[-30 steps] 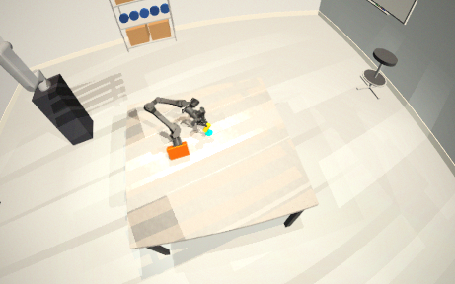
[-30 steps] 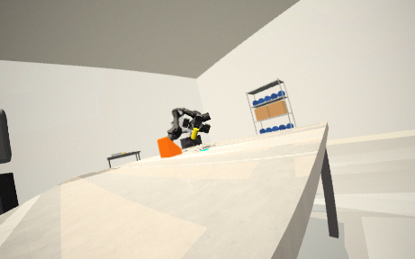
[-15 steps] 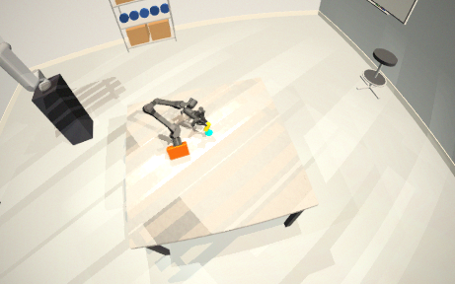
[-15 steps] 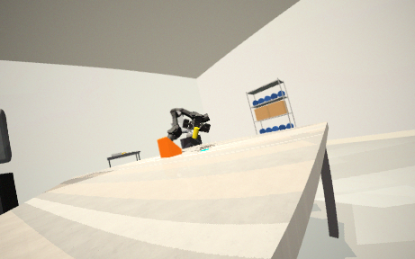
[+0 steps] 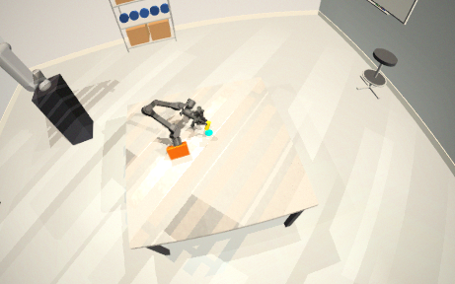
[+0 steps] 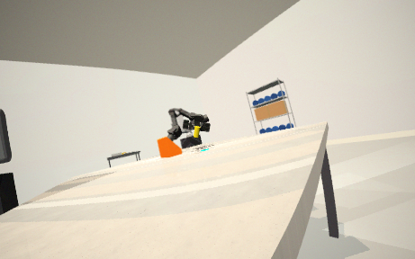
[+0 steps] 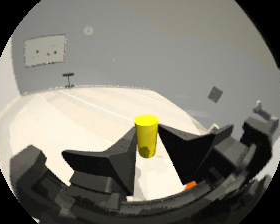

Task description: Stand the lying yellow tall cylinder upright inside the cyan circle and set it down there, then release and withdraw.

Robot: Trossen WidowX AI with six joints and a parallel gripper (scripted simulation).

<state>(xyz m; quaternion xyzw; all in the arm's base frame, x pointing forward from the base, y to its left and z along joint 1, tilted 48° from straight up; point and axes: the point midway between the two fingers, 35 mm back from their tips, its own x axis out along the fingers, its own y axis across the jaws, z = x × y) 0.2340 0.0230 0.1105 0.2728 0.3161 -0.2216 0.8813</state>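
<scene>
Right now the cyan circle is 14 cm below my gripper tip and 2 cm to the left of it. From my gripper tip the other things lie so: yellow cylinder (2 cm below, 1 cm behind).
</scene>
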